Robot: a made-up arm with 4 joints.
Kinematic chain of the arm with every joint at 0, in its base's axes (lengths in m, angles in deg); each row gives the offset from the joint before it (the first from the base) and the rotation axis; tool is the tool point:
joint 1: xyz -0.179 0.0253 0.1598 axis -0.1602 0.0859 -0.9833
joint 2: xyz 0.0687 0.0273 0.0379 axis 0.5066 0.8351 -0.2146
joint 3: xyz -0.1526 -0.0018 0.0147 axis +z
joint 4: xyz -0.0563 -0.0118 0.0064 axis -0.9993 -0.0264 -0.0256
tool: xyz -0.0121 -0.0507 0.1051
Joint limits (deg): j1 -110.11..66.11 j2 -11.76..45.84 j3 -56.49..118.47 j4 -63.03..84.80
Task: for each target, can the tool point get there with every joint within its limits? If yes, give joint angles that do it. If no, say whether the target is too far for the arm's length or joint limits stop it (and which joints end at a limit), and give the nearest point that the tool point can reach.
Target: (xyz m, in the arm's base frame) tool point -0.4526 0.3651 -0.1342
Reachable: no: too far | nearest point -0.3096 0.2091 0.1745 | short by 0.374 m
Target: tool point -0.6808 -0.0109 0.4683
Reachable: no: too far | nearest point -0.3797 0.0070 0.3252 | short by 0.334 m
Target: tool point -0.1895 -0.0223 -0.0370
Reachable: no: joint limits stop it (at a limit: joint 2, joint 3, joint 4) | nearest point -0.1157 -0.1854 0.1085 | short by 0.231 m
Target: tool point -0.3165 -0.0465 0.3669
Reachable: yes | joints -39.17 21.42 27.19 70.76
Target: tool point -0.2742 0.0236 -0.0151
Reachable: no: joint limits stop it (at a limit: joint 2, joint 3, joint 4) | nearest point -0.3976 -0.0314 0.1679 | short by 0.227 m
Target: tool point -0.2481 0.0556 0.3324
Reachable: yes | joints 48.16 -3.16 66.47 6.90
